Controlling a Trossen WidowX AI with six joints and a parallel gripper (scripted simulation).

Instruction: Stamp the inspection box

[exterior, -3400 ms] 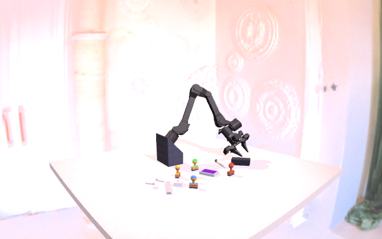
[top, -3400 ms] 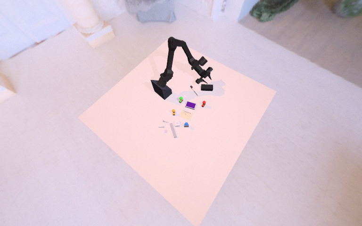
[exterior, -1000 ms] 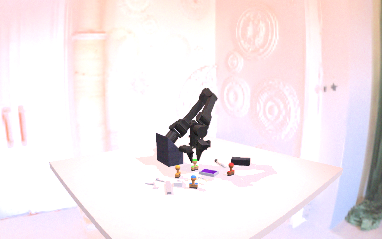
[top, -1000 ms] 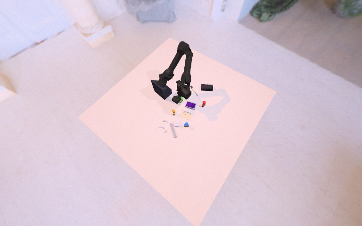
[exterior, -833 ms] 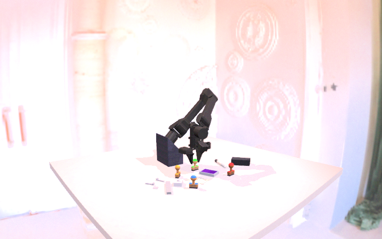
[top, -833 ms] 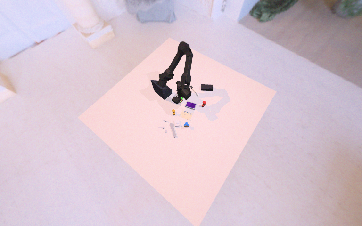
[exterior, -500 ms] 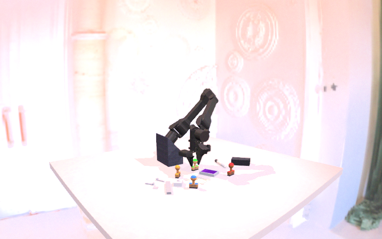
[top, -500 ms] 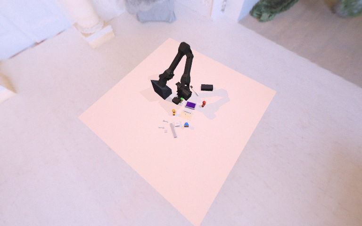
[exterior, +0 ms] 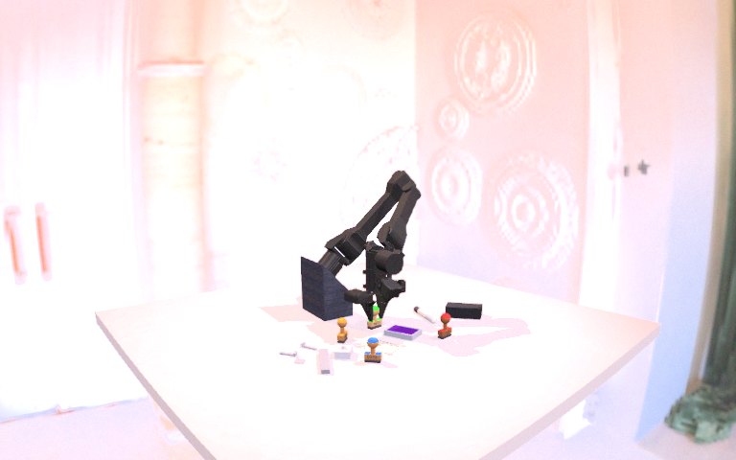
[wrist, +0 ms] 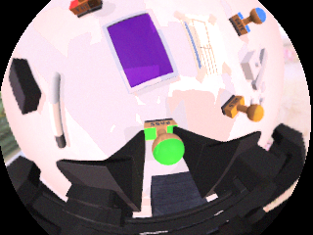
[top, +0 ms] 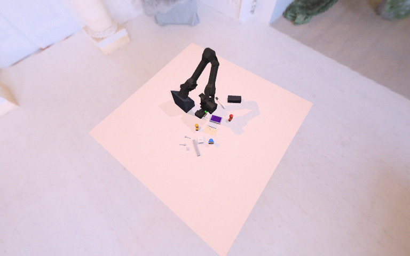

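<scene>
My gripper tip is 100 mm short of the purple ink pad and 20 mm above it. Round my gripper tip: green-knobbed stamp (right at my gripper tip); then card (110 mm ahead, 100 mm to the right, 20 mm below); then orange-knobbed stamp (140 mm to the right, 10 mm ahead).
</scene>
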